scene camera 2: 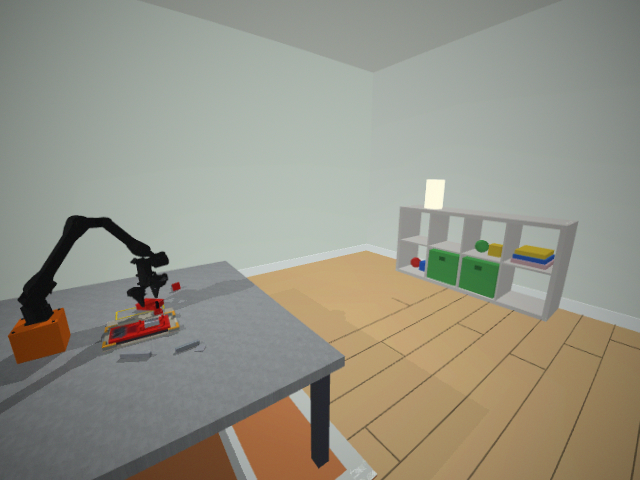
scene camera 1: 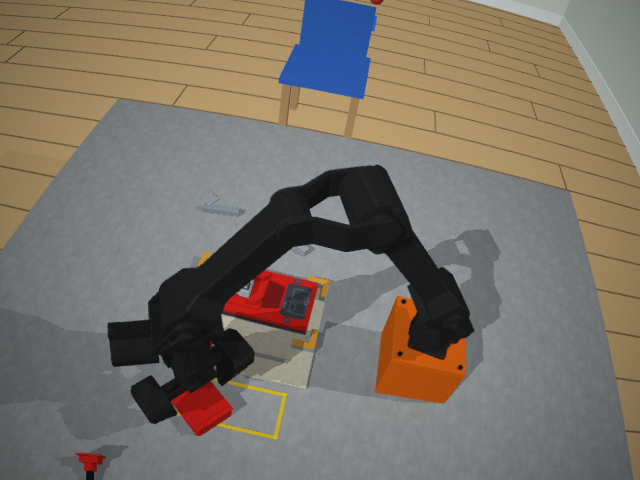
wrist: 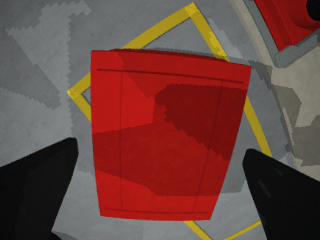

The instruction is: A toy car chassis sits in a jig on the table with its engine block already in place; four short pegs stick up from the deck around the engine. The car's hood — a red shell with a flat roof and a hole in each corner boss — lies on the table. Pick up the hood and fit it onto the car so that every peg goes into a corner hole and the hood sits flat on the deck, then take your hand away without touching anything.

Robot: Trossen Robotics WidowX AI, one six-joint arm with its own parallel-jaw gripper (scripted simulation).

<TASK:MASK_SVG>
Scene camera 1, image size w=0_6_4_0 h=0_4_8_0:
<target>gripper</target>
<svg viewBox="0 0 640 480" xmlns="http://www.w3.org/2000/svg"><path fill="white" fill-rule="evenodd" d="M252 346L246 342L237 330L229 328L225 331L223 339L212 340L214 346L211 347L209 358L197 367L180 366L170 356L163 354L161 357L164 364L168 368L171 367L173 369L175 378L160 386L152 375L147 378L145 377L141 382L139 381L132 385L130 390L131 396L150 423L157 424L171 416L174 417L177 415L177 412L171 404L171 400L186 391L193 393L216 378L220 385L224 386L225 383L228 383L244 369L246 370L247 366L254 362L255 352Z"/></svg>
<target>red hood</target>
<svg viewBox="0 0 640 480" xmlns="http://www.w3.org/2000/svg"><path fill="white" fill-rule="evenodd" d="M211 381L193 393L186 391L171 400L171 403L183 416L196 436L201 436L215 428L216 425L228 419L232 414L232 406L225 400Z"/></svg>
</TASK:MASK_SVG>
